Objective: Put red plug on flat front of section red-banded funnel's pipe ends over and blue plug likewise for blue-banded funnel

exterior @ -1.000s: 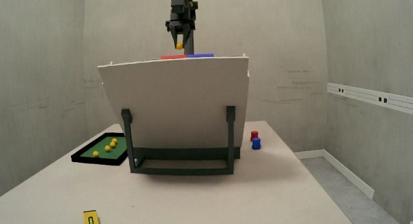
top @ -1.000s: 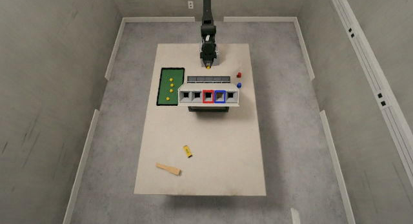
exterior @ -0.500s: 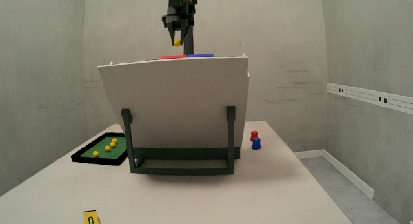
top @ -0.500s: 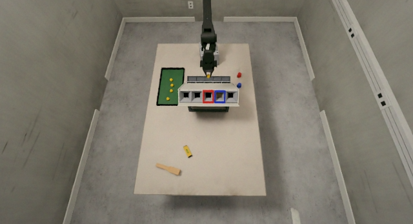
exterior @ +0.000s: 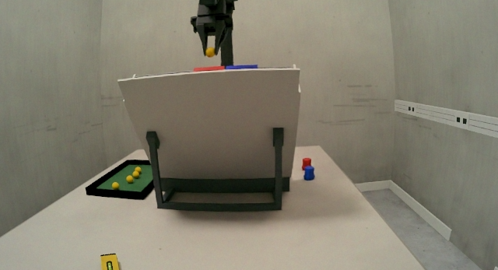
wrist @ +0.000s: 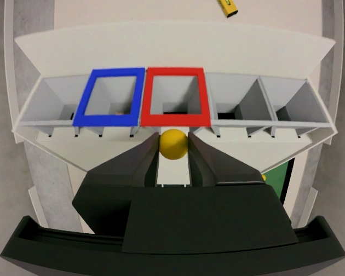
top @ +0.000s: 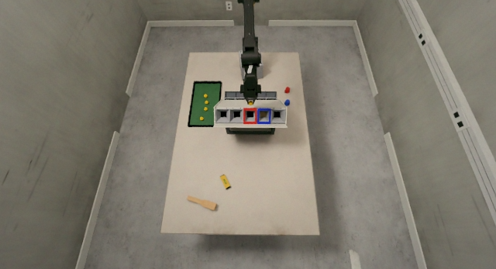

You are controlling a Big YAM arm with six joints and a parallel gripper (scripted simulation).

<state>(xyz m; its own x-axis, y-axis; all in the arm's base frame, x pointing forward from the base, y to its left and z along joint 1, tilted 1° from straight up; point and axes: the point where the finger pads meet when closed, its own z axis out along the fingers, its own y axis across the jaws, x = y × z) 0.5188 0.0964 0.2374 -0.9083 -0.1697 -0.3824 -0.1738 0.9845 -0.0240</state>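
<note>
My hand is 70 mm above the red band and 40 mm short of it. The rest, counted from my hand: blue band (80 mm to the left, 70 mm below, 30 mm ahead); blue plug (370 mm below, 270 mm behind, 220 mm to the left); cover (180 mm below, 100 mm behind, 20 mm to the right).
</note>
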